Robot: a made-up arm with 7 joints.
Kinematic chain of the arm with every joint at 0, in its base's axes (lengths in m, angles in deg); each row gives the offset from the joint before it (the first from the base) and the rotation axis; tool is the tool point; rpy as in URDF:
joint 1: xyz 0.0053 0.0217 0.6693 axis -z
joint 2: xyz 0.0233 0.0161 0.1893 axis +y
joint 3: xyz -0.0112 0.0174 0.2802 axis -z
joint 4: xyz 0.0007 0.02 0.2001 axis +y
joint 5: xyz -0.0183 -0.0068 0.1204 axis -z
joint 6: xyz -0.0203 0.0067 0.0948 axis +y
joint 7: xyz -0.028 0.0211 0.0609 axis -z
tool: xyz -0.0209 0.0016 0.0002 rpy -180 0 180
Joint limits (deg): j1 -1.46..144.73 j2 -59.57..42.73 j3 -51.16..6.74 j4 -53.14..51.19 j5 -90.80..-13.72 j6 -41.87..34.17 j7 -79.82..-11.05
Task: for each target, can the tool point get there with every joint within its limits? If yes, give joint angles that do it. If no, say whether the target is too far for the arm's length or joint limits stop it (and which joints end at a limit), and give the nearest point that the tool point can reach.
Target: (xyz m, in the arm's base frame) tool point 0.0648 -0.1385 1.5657
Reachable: yes | joints 98.84 -1.43 -39.93 43.06 -82.69 -12.08 -41.80
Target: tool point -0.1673 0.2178 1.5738
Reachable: yes | joints 42.59 -19.18 0.26 5.30 -46.63 19.33 -70.05
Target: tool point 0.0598 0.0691 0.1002
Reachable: no: joint limits stop it (at a limit: joint 2, joint 4, joint 5, joint 6, joint 7) | nearest point 0.4287 0.3900 0.8948 | short by 0.933 m
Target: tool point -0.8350 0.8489 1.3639
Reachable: no: too far | nearest point -0.4795 0.4990 1.1909 | short by 0.528 m
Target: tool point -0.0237 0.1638 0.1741
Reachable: no: joint limits stop it (at a limit: joint 2, joint 4, joint 5, joint 6, joint 7) | nearest point -0.1069 0.5716 0.8948 | short by 0.832 m
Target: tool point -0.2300 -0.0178 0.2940
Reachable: no: joint limits stop it (at a limit: joint 1, joint 2, joint 4, joint 5, joint 6, joint 7) | nearest point -0.5548 0.0131 0.8959 | short by 0.685 m
